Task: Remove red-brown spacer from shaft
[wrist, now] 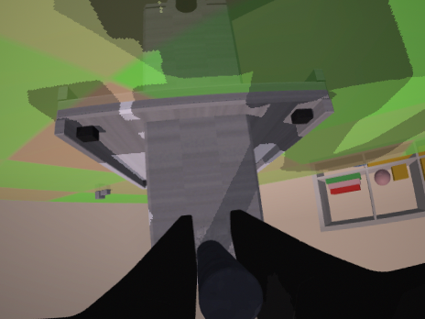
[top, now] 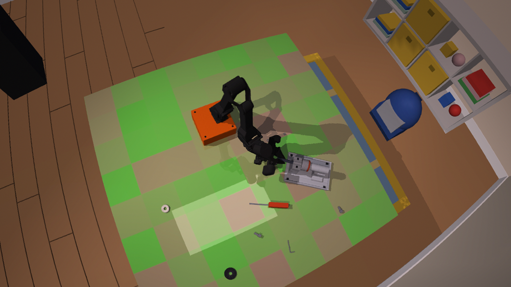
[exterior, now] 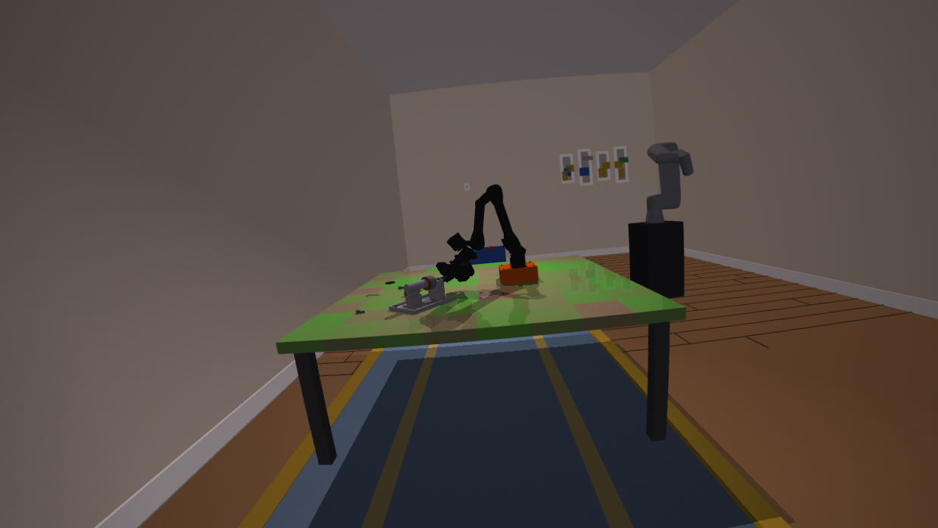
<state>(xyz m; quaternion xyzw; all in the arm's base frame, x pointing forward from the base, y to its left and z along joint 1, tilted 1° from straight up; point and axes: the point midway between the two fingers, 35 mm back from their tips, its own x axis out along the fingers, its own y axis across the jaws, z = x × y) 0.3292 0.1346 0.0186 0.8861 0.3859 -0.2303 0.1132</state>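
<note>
Now: the dark shaft 4 cm to the left of my gripper tip, 3 cm ahead of it and 2 cm above it. Also, from my gripper tip: red-brown spacer (8 cm to the left, 7 cm ahead, 2 cm above).
</note>
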